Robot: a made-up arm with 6 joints.
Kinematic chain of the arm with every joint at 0, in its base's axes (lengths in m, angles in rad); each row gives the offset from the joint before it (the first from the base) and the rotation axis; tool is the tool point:
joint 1: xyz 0 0 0.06 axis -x
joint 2: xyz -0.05 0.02 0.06 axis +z
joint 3: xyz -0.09 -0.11 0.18 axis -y
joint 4: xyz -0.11 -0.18 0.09 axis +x
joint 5: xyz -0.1 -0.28 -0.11 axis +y
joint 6: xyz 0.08 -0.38 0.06 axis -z
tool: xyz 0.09 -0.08 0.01
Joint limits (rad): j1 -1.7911..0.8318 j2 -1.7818..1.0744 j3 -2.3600..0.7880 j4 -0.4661..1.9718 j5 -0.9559..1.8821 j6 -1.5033..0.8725
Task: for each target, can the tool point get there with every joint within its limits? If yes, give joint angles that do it. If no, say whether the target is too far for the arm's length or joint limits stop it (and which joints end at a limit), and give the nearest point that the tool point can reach.
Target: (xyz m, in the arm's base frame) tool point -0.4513 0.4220 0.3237
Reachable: yes | joints -0.4680 -1.0780 -1.1930 1.7583 -0.0074 -0.7016
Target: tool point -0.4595 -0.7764 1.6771
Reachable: no: too far | nearest point -0.3240 -0.5159 1.1346 | short by 0.617 m
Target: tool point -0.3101 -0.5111 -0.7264
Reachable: yes | joints -1.0715 -0.1605 0.3163 0.3508 -0.3026 -0.0399
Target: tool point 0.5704 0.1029 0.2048
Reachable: no: joint limits stop it (at a limit: joint 1, joint 2, joint 3) | nearest point 0.5363 0.1517 0.1623 | short by 0.073 m
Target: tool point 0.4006 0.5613 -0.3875
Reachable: no: joint limits stop it (at a limit: joint 1, joint 5) | nearest point 0.3835 0.5074 -0.3770 | short by 0.057 m
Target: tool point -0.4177 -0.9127 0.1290
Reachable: yes | joints -0.1174 -0.2110 -0.5586 -0.0553 0.9021 -0.6130
